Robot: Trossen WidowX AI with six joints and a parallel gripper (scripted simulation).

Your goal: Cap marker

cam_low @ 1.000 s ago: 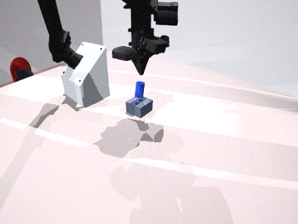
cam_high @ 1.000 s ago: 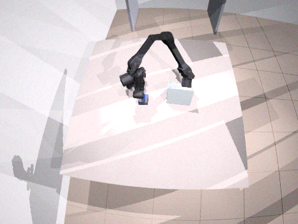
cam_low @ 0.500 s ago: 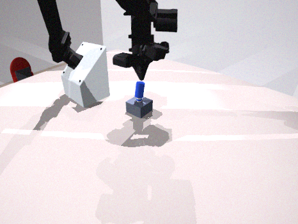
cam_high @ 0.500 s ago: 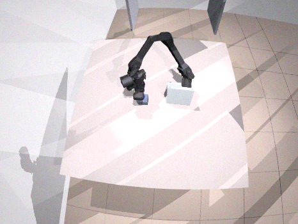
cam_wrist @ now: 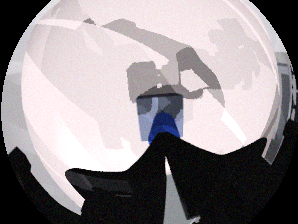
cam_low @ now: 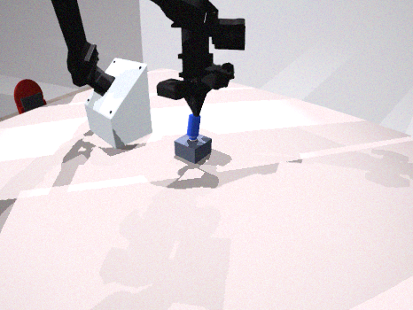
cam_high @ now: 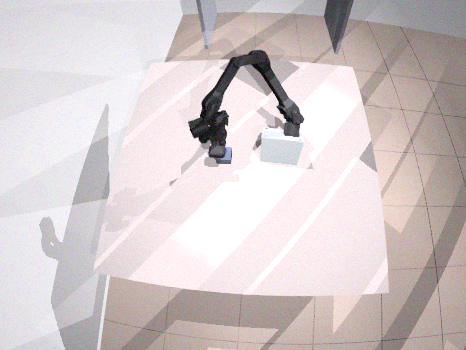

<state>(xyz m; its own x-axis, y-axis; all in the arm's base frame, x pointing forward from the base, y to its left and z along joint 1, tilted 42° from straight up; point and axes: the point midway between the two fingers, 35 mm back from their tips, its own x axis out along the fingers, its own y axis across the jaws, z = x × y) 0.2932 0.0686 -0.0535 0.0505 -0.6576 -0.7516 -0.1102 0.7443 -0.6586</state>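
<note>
The blue cap lies 2 cm below my gripper tip.
</note>
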